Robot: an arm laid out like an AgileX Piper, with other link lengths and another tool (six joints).
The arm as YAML. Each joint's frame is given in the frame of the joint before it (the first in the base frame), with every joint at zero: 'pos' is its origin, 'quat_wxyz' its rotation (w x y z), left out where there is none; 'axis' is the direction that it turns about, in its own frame. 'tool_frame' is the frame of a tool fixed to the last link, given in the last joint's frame.
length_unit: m
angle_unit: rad
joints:
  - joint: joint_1
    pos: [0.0, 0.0, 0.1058]
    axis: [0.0, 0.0, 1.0]
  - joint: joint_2
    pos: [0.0, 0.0, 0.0]
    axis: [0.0, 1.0, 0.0]
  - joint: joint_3
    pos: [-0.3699, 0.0, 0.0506]
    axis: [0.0, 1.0, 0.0]
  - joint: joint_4
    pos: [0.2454, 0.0, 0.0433]
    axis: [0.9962, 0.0, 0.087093]
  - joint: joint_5
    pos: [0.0, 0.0, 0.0]
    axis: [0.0, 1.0, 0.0]
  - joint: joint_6
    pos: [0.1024, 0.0, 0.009]
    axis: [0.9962, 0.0, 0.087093]
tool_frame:
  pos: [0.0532, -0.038, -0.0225]
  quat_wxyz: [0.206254, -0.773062, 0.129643, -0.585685]
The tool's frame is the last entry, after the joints.
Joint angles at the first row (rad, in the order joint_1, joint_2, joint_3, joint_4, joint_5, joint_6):
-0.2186, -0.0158, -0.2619, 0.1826, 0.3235, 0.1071
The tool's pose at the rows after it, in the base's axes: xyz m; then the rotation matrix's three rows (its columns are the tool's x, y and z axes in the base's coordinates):
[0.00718, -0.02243, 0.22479], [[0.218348, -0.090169, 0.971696], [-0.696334, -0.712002, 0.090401], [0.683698, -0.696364, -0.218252]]
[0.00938, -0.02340, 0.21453], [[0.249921, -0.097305, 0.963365], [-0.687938, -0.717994, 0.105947], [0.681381, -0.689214, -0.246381]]
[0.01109, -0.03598, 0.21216], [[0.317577, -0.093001, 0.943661], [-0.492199, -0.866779, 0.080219], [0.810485, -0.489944, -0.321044]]
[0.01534, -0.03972, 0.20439], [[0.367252, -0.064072, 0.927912], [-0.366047, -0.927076, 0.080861], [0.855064, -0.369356, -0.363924]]
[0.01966, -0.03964, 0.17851], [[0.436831, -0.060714, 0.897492], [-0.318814, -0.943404, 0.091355], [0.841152, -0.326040, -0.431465]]
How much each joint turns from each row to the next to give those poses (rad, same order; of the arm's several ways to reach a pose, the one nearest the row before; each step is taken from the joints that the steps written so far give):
0.0000, 0.0000, 0.0180, 0.0000, -0.0092, 0.0000
0.0199, 0.0000, 0.0280, -0.0059, -0.0012, -0.0065
0.0798, 0.0000, 0.0304, -0.1103, -0.0101, -0.1444
0.0504, 0.0000, 0.0397, -0.0147, -0.0156, -0.1199
0.0203, 0.0000, 0.0729, 0.0223, -0.0043, -0.0677

